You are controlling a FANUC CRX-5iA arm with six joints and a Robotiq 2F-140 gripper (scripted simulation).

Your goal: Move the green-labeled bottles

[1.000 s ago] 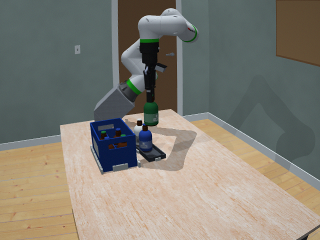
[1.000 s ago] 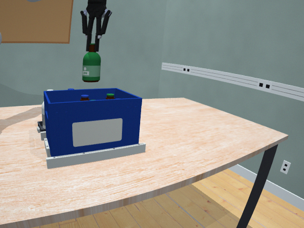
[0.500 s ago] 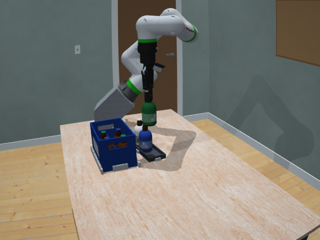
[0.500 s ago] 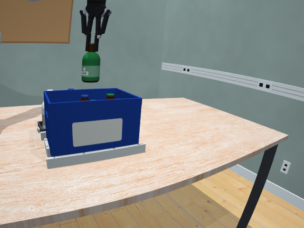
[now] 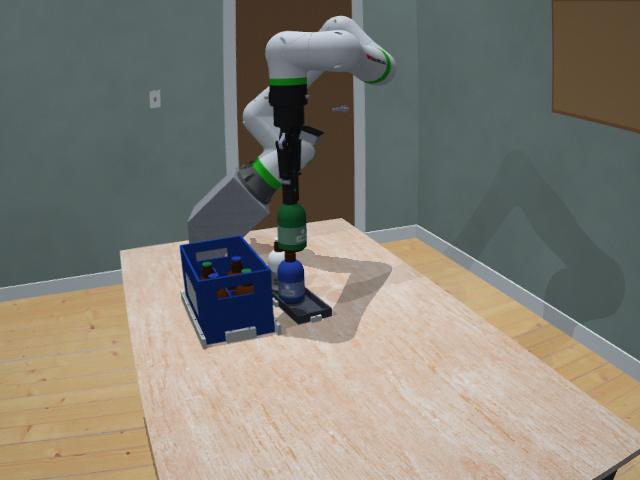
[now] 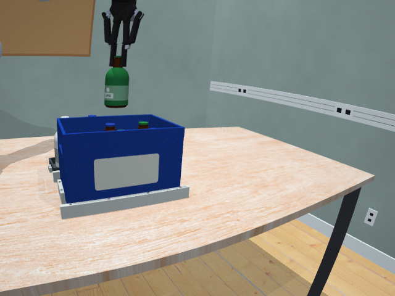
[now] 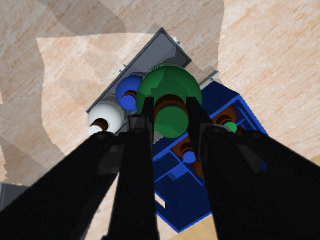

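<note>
Now: the green-labeled bottle 8 cm below my hand. Also, from my hand: white-labeled bottle (26 cm below, 16 cm behind, 2 cm to the right); then blue-labeled bottle (26 cm below, 7 cm behind); then blue crate (26 cm below, 19 cm to the right, 1 cm behind).
</note>
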